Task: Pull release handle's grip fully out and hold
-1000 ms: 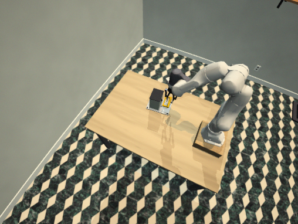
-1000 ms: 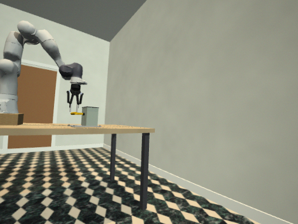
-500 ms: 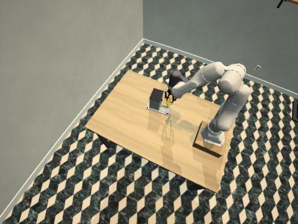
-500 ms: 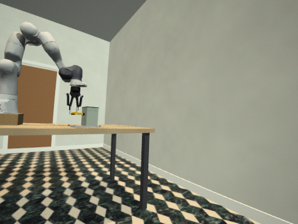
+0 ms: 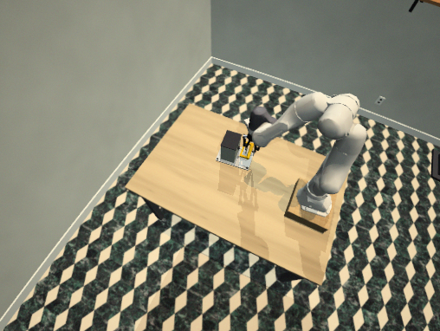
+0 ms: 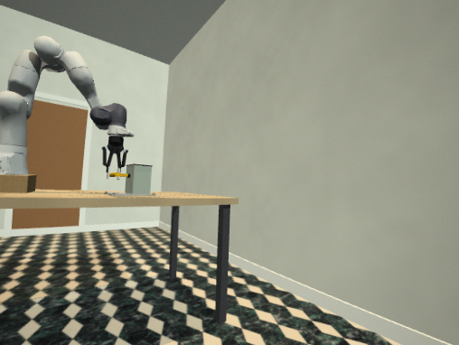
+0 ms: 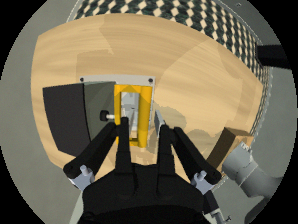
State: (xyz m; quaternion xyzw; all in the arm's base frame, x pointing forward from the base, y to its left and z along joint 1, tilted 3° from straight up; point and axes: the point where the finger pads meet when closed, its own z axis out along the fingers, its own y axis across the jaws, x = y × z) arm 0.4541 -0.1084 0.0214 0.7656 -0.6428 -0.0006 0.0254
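Now: hand 11 cm above the plate, 10 cm short of it and 2 cm to the right of it.
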